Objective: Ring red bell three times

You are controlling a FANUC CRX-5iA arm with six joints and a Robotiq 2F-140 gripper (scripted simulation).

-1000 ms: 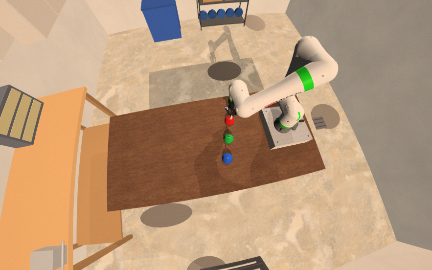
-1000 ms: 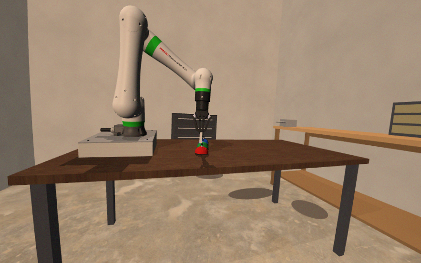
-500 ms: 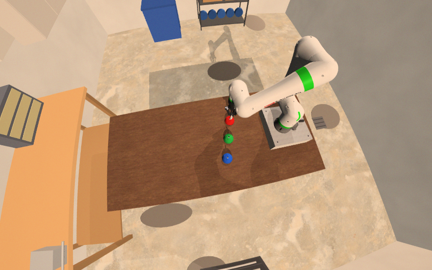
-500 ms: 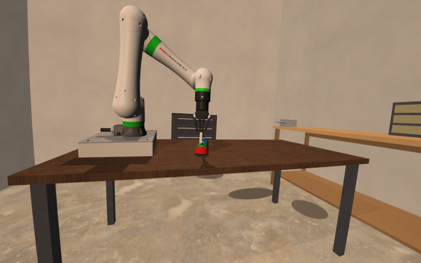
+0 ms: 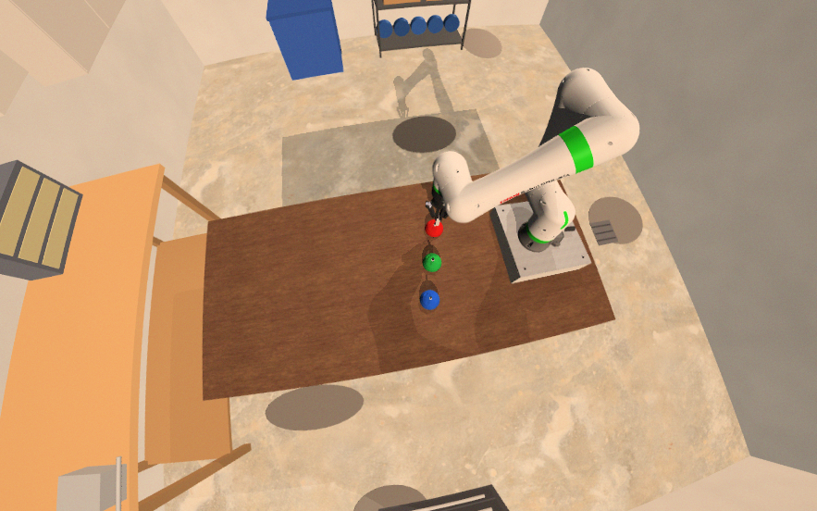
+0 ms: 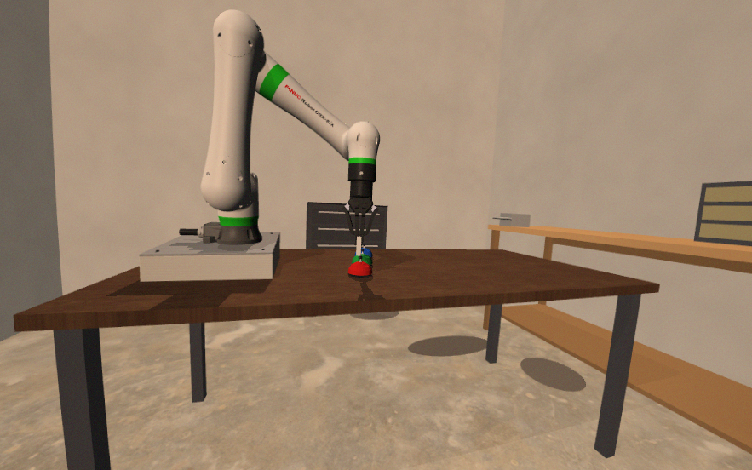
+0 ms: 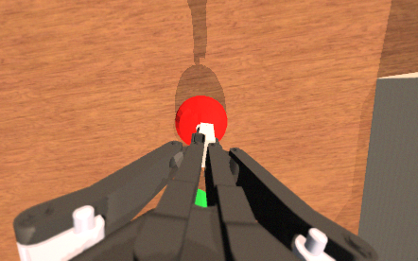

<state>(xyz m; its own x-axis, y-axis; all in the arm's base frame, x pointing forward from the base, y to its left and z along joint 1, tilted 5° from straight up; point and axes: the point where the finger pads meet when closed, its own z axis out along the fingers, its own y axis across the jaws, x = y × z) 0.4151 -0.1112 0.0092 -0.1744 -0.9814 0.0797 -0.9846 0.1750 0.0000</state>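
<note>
Right now my hand is 60 mm above the red bell and 10 mm short of it. Round my hand: blue bell (330 mm to the left, 70 mm ahead, 60 mm below); then green bell (160 mm to the left, 60 mm below, 40 mm ahead).
</note>
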